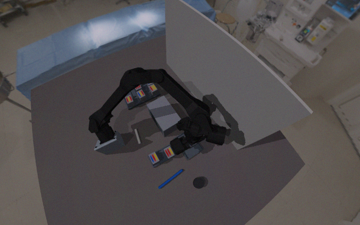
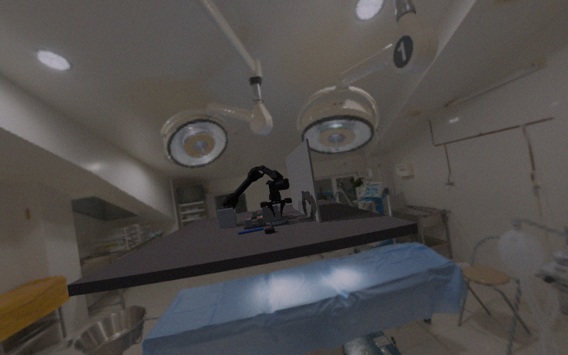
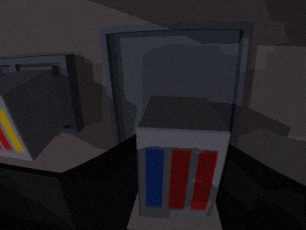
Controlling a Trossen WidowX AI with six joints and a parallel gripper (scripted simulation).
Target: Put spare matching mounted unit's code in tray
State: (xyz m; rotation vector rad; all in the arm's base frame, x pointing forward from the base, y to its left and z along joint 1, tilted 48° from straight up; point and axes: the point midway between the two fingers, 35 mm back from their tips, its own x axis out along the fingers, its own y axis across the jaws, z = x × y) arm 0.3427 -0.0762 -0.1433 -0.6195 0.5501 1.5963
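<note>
Right now my gripper tip is 20 mm below the spare block. Also, from my gripper tip: mounted unit (60 mm behind, 180 mm to the left, 10 mm above); flat grey tray (40 mm below); blue pen (150 mm behind, 110 mm to the right, 30 mm below).
</note>
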